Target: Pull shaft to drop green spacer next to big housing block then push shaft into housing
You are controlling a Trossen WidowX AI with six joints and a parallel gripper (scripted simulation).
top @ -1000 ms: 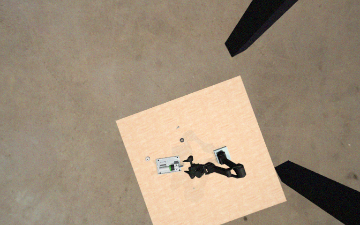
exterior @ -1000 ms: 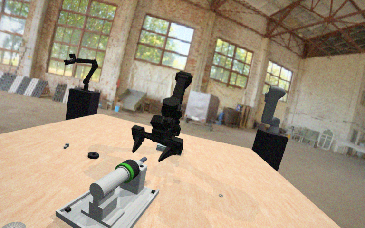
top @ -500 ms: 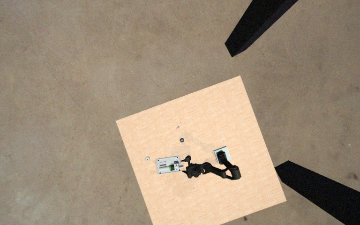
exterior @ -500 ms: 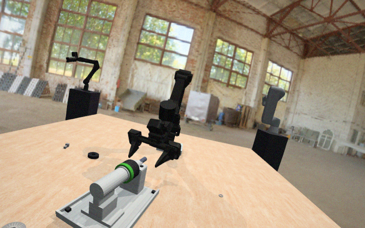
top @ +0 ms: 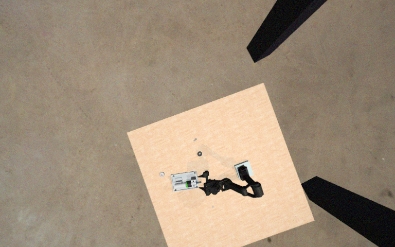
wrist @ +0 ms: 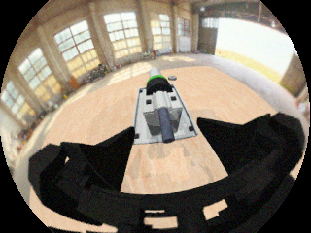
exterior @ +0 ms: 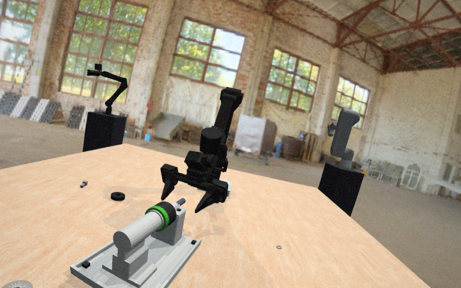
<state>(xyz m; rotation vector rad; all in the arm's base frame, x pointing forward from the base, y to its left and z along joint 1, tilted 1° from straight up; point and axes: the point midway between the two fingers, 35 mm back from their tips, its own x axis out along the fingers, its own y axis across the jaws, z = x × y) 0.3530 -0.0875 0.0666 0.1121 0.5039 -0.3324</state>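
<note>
My gripper tip is 9 cm short of the green spacer, 3 cm to the left of it and 1 cm below it. From my gripper tip the other things lie so: grey toothed disc (27 cm ahead, 19 cm to the right, 7 cm below); then black washer (19 cm to the right, 12 cm behind, 7 cm below); then grey fixture (12 cm ahead, 4 cm to the right, 2 cm below).
</note>
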